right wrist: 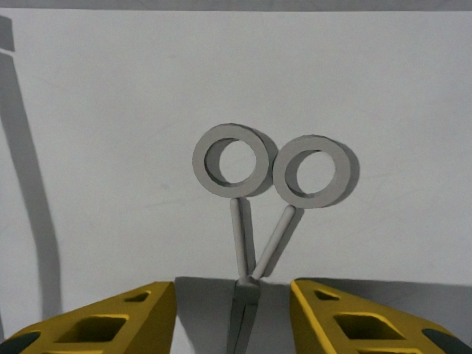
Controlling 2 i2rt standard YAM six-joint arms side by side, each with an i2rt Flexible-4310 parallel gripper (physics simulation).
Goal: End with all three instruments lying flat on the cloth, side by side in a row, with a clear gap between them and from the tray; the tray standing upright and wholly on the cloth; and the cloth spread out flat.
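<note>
A pair of grey scissors (247, 289) lies flat on a pale surface in the right wrist view. Its two ring handles are near the middle of the view, and its two thin shanks meet at the pivot lower down. The blades run down out of the bottom edge. My right gripper (232, 294) is open, with one yellow finger on each side of the pivot and blades and a gap on both sides. My left gripper, the tray and the other two instruments do not show. I cannot tell whether the pale surface is the cloth.
A darker grey strip (235, 5) runs along the top edge of the view, beyond the straight edge of the pale surface (125, 90). A long dark shadow bends down the left side. Broad shadows lie around the fingers at the bottom.
</note>
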